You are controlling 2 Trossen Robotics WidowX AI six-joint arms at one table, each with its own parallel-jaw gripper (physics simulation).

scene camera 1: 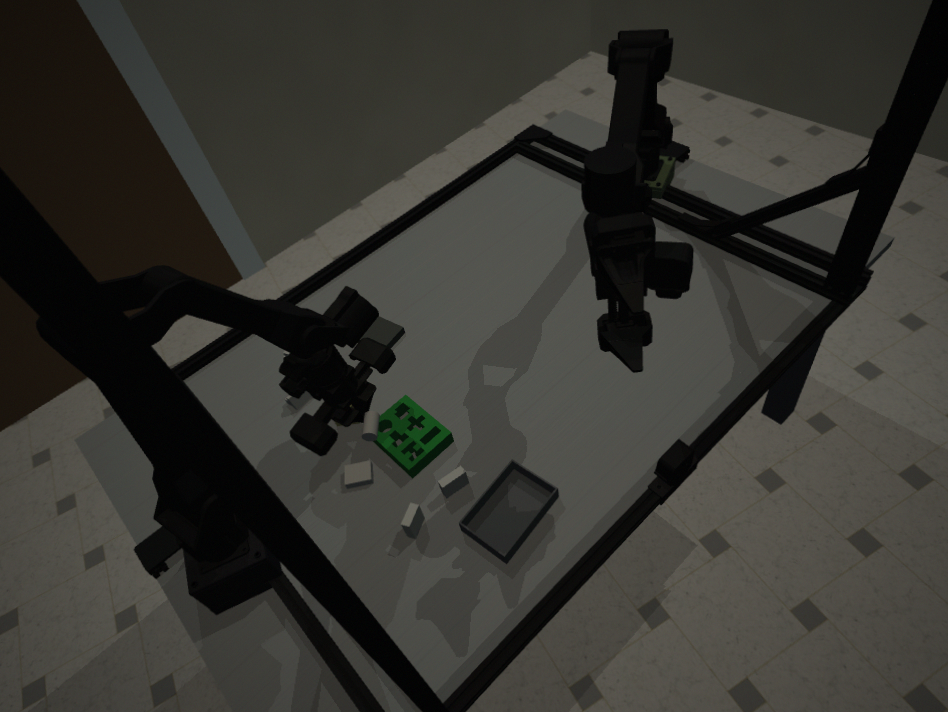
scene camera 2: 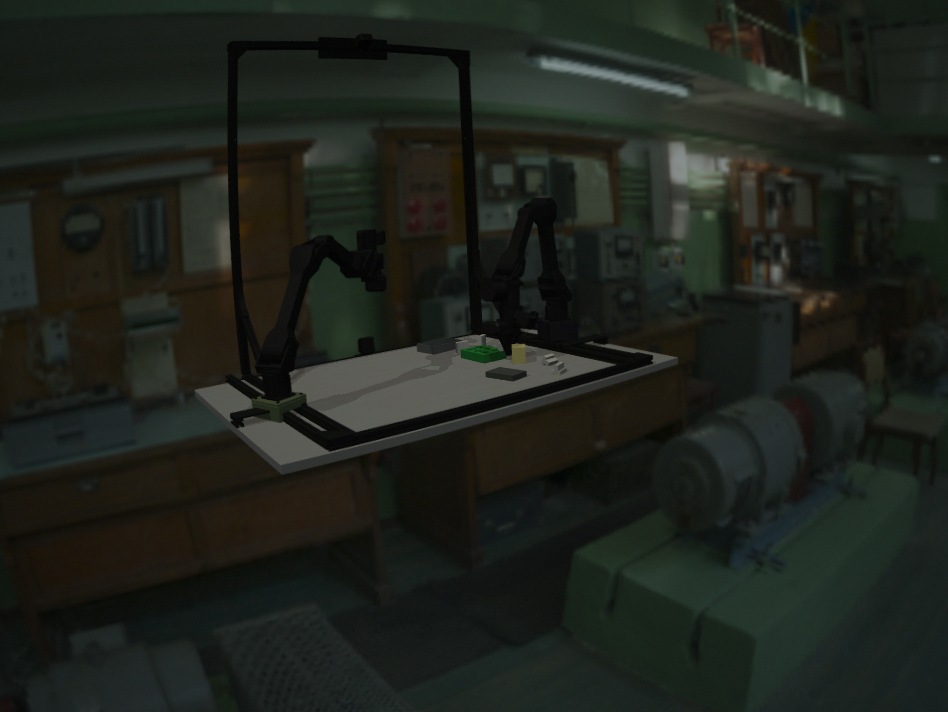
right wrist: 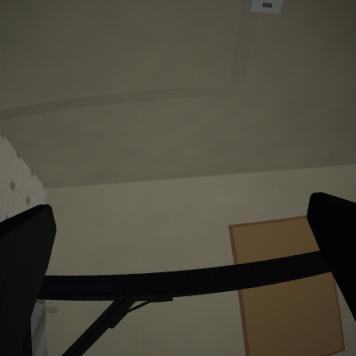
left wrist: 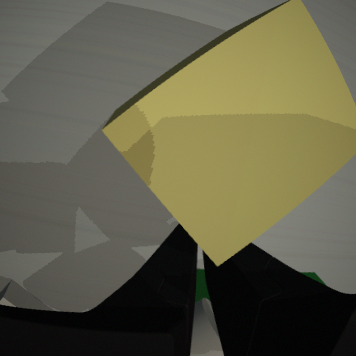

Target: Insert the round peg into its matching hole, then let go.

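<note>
The round peg [scene camera 1: 370, 425] is a pale cylinder, tilted at the left corner of the green hole board [scene camera 1: 423, 434] [scene camera 2: 482, 353]. The peg is not seated upright in a hole. In the left wrist view, a pale curved surface [left wrist: 204, 320] shows beyond the narrow gap between the fingers. My left gripper [scene camera 1: 358, 413] [left wrist: 197, 231] is shut, with nothing seen held between its fingers, right beside the peg and low over the table. A yellow block [scene camera 2: 518, 353] [left wrist: 245, 130] stands close by and partly covers the fingertips. My right gripper [scene camera 1: 637, 337] [right wrist: 183, 213] is open and empty, high above the table.
A grey open tray [scene camera 1: 471, 536] [scene camera 2: 436, 345] stands beside several white blocks, including a flat one [scene camera 1: 357, 474] and two narrow ones [scene camera 1: 411, 519] [scene camera 1: 452, 481]. A dark slab [scene camera 1: 387, 331] [scene camera 2: 505, 374] lies past the left gripper. Black rails edge the table.
</note>
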